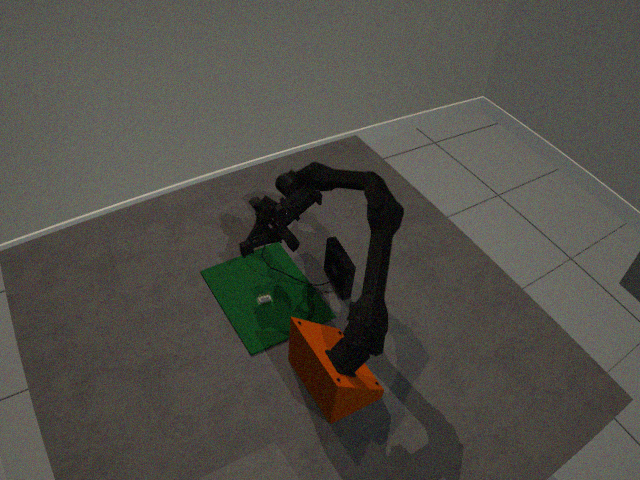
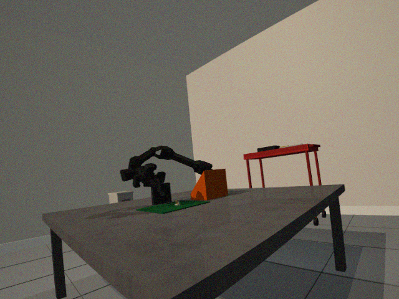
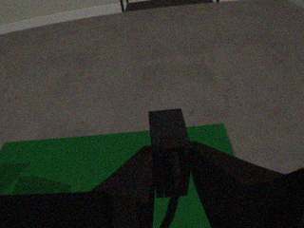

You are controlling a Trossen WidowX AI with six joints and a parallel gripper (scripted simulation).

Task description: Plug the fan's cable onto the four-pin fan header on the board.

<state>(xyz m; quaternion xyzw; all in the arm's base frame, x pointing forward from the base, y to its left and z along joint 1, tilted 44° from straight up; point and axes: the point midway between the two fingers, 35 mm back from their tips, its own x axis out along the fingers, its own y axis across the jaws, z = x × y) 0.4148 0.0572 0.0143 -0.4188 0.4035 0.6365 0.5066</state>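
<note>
The green board lies 13 cm below my gripper tip, 8 cm behind it and 2 cm to the right of it. From my gripper tip the other things lie so: black plug 1 cm below; white-framed fan header 11 cm below, 10 cm behind, 1 cm to the right; black fan 20 cm to the right, 11 cm behind, 6 cm below.
</note>
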